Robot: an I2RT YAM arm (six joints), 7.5 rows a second.
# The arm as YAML. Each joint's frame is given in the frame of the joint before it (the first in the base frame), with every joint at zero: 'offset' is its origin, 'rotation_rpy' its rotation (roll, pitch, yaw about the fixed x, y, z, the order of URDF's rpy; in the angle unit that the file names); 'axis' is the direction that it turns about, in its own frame. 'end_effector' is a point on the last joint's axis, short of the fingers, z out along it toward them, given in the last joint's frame.
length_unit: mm
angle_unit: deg
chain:
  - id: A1
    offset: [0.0, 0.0, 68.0]
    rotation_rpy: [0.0, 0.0, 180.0]
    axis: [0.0, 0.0, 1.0]
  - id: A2
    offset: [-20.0, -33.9, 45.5]
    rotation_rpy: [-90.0, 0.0, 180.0]
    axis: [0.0, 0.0, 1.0]
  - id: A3
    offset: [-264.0, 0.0, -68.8]
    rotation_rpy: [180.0, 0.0, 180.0]
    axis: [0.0, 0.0, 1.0]
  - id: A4
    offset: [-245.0, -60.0, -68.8]
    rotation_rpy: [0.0, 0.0, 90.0]
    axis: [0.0, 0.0, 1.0]
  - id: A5
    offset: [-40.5, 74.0, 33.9]
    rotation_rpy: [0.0, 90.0, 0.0]
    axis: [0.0, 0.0, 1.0]
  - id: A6
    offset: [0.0, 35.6, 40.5]
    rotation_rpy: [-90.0, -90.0, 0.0]
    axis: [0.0, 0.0, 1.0]
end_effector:
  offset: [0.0, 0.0, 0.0]
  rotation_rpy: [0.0, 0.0, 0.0]
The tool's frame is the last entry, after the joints.
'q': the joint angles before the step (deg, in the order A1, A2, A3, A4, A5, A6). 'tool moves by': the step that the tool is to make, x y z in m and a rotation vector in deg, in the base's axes. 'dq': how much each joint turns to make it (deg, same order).
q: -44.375 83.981 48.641 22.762 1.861 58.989
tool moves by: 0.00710 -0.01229 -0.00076 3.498 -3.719 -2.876
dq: -0.507 3.151 2.710 0.394 1.200 5.501
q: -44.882 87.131 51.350 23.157 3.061 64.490
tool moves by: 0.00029 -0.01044 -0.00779 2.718 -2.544 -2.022
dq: -1.159 2.386 0.549 1.478 0.018 3.824
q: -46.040 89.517 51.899 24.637 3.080 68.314
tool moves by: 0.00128 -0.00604 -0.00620 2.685 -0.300 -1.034
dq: -0.520 1.594 0.915 -1.170 0.001 2.138
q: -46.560 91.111 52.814 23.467 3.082 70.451
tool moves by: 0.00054 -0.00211 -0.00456 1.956 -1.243 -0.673
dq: -0.178 0.811 0.013 0.107 -0.111 2.301
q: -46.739 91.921 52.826 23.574 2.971 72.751
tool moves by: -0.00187 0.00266 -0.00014 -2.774 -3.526 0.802
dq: -0.021 -0.223 -2.349 6.543 -0.954 0.460
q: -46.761 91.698 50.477 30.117 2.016 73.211
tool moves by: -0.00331 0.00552 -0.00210 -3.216 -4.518 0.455
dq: 0.179 -0.205 -3.415 8.618 -0.431 1.028
